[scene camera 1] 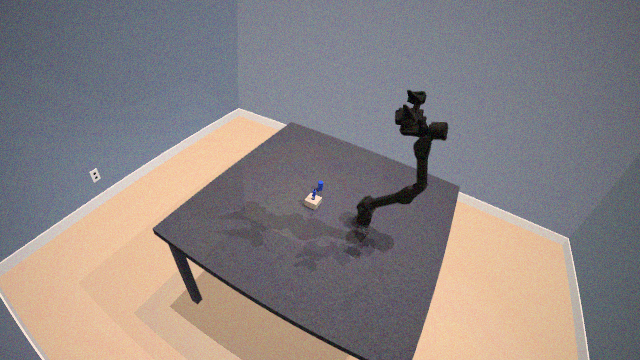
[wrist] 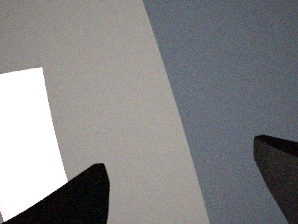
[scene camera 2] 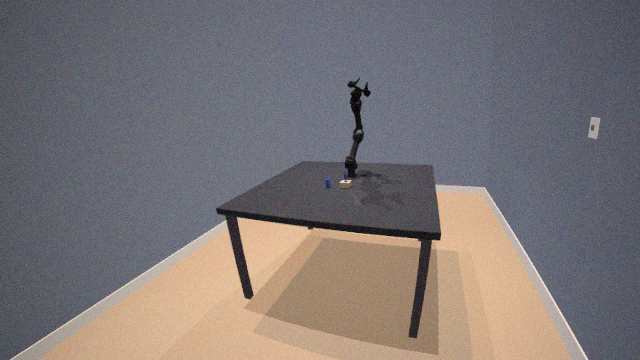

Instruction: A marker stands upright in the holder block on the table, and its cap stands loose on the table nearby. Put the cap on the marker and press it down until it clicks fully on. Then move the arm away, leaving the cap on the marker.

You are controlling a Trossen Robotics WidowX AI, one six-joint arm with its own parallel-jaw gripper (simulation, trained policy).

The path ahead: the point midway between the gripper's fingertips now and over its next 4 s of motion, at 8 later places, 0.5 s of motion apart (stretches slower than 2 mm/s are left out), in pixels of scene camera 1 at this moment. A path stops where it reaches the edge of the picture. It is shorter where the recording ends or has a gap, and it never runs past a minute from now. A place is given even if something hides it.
My gripper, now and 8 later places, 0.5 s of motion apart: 406, 97; 392, 100; 378, 104; 366, 111; 356, 118; 347, 125; 338, 133; 333, 139; 328, 145
